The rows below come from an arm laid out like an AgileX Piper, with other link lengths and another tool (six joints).
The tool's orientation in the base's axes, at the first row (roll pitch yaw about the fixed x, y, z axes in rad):
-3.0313 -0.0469 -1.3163
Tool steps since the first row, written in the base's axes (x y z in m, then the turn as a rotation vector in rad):
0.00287 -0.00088 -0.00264 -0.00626 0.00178 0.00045
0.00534 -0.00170 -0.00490 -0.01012 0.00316 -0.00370
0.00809 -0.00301 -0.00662 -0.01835 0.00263 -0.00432
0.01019 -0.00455 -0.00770 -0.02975 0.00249 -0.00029
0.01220 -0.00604 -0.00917 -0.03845 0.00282 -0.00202
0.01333 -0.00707 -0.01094 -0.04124 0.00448 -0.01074
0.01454 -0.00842 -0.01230 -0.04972 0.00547 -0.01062
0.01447 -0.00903 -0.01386 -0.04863 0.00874 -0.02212
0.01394 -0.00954 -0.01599 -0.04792 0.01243 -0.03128
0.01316 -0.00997 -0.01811 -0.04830 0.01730 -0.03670
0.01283 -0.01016 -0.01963 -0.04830 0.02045 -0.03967
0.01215 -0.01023 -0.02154 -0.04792 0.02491 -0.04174
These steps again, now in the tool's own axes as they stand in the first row. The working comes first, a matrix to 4 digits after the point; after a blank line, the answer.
The tool's axes in the first row as the columns of a matrix, in the base's axes (used below as rounded here):
0.2515 -0.9606 0.1183
-0.9667 -0.2552 -0.0174
0.0469 -0.1099 -0.9928

0.00145 -0.00224 0.00298 -0.00327 0.00551 -0.00122
0.00276 -0.00416 0.00553 -0.00577 0.00932 0.00242
0.00463 -0.00628 0.00758 -0.00736 0.01743 0.00207
0.00660 -0.00778 0.00893 -0.00990 0.02797 -0.00327
0.00848 -0.00917 0.01065 -0.01249 0.03644 -0.00259
0.00967 -0.00980 0.01256 -0.01521 0.03965 0.00571
0.01122 -0.01047 0.01408 -0.01829 0.04753 0.00457
0.01172 -0.01007 0.01563 -0.02172 0.04691 0.01606
0.01198 -0.00920 0.01769 -0.02553 0.04630 0.02517
0.01210 -0.00811 0.01971 -0.03059 0.04602 0.03042
0.01213 -0.00757 0.02118 -0.03378 0.04554 0.03331
0.01193 -0.00669 0.02300 -0.03809 0.04426 0.03534

